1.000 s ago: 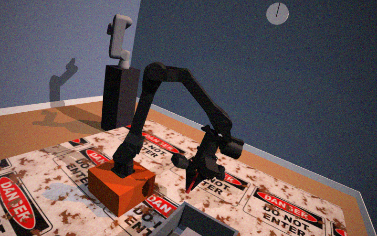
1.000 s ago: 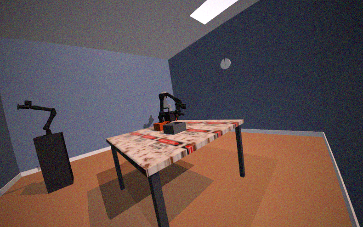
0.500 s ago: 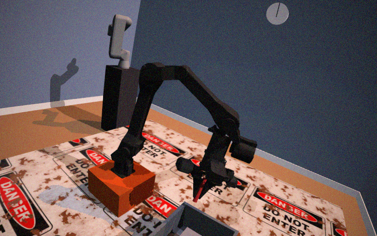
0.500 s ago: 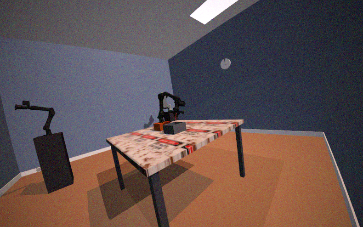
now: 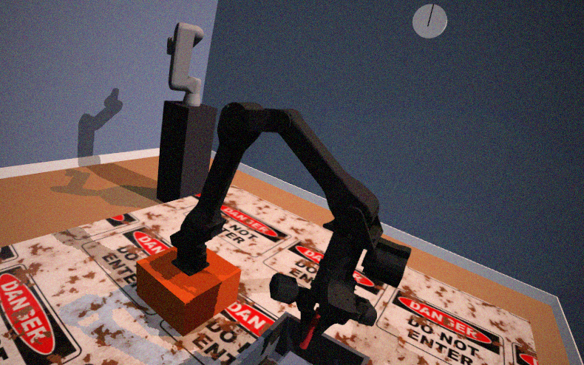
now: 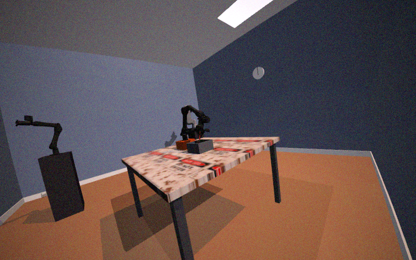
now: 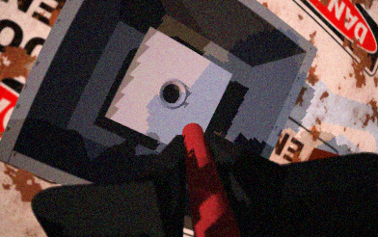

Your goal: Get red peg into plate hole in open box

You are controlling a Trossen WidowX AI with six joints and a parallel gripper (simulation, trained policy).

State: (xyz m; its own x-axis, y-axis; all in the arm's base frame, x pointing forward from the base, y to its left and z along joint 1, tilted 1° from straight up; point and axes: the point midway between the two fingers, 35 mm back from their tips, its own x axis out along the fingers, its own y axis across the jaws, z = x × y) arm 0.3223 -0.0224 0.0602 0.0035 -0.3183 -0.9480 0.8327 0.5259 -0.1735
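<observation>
The red peg is 10 mm to the left of my gripper tip and 30 mm above it. Round my gripper tip: grey box 20 mm ahead, 20 mm to the right, 100 mm below.
</observation>
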